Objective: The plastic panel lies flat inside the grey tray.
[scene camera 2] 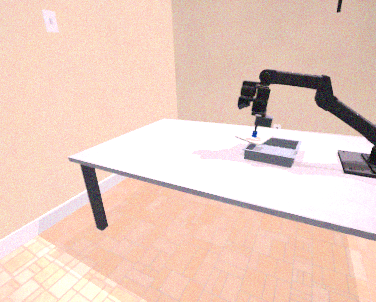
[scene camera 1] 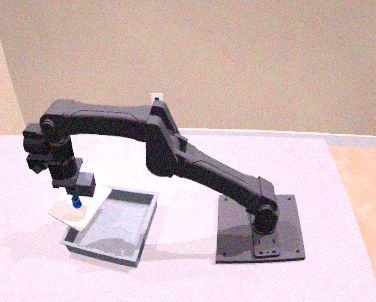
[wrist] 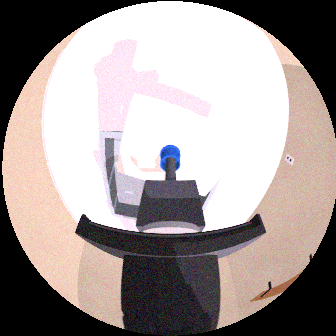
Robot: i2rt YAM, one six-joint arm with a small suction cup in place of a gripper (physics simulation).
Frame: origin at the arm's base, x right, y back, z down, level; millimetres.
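Seen in the pictures: hand, tool point: point(scene camera 2: 253, 138) point(scene camera 1: 77, 206) point(wrist: 170, 149); arm's base, link origin: point(scene camera 1: 263, 228).
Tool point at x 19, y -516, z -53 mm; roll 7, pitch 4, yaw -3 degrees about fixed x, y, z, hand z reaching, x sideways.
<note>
Offsets run from my tool point to a thing's middle. Level surfaces: height alone.
The plastic panel @[dx +12, dy +3, dz -7 mm] point(scene camera 1: 90, 212) point(scene camera 2: 244, 138) point(wrist: 145, 130) is a thin, pale, flat square. It lies across the back left corner of the grey tray @[dx -16, dy +97, dz +43 mm] point(scene camera 1: 102, 255) point(scene camera 2: 270, 158) point(wrist: 109, 170) in scene camera 1, at rim height or a little above, and its left part sticks out past the tray. It looks slightly tilted. Whether it touches the rim is hard to tell. My gripper point(scene camera 1: 77, 204) point(scene camera 2: 254, 134) point(wrist: 170, 156), a blue suction cup, points down and is shut on the panel's upper face. The tray stands on the table, and its floor shows no panel on it.
The arm's dark base plate point(scene camera 1: 235, 242) point(scene camera 2: 350, 164) stands right of the tray. The white table @[dz +68 mm] point(scene camera 1: 190, 280) point(scene camera 2: 150, 150) carries both, and its front edge shows in scene camera 2. A wall with a socket point(scene camera 1: 156, 97) point(wrist: 289, 159) rises behind the table.
</note>
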